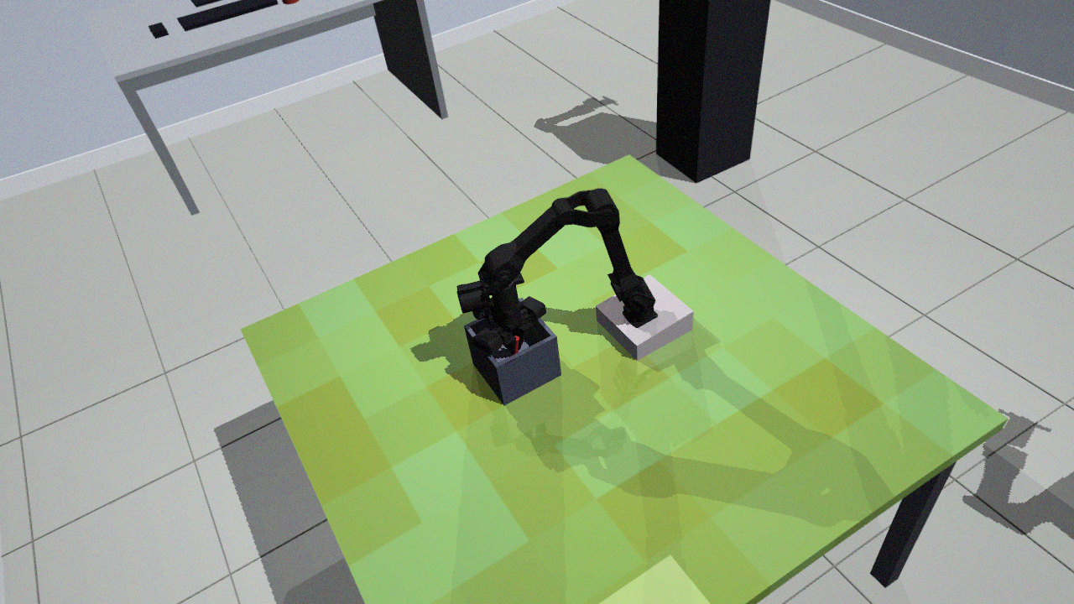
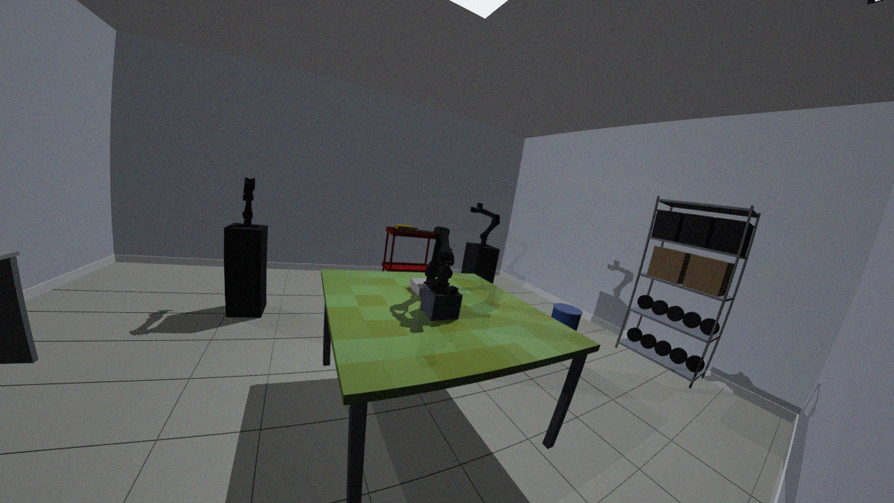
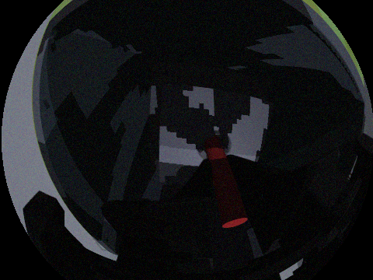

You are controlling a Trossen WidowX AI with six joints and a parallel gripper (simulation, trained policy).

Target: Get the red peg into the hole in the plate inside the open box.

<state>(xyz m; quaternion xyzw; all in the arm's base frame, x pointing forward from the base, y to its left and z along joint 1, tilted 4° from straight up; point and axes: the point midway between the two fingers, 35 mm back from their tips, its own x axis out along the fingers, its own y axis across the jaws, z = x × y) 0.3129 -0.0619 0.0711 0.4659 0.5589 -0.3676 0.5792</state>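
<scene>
Now: the red peg 10 mm above my gripper tip. From my gripper tip the other things lie so: grey plate: 30 mm below, 10 mm to the right.
</scene>
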